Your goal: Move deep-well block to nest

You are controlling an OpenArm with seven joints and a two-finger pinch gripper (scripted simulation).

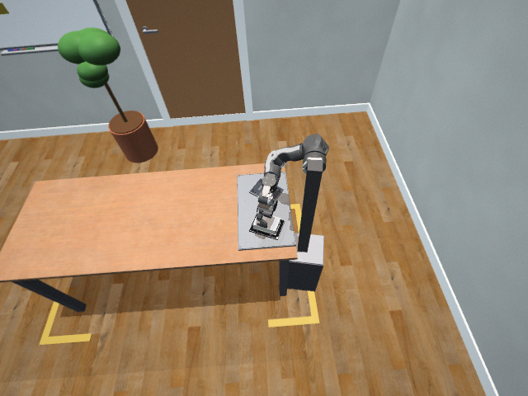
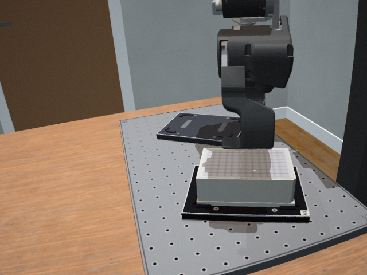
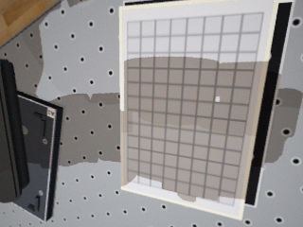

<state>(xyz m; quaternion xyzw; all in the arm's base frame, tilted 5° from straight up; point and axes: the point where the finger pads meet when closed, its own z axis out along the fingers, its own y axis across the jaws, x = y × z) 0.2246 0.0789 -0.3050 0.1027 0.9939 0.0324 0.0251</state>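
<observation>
Now: hand 70 mm above the white 96-well deep-well block. From my hand the other things lie so: black nest N1 (100 mm below); A1 label (60 mm behind, 70 mm to the left, 90 mm below); black nest N2 (40 mm ahead, 230 mm to the right, 100 mm below).
</observation>
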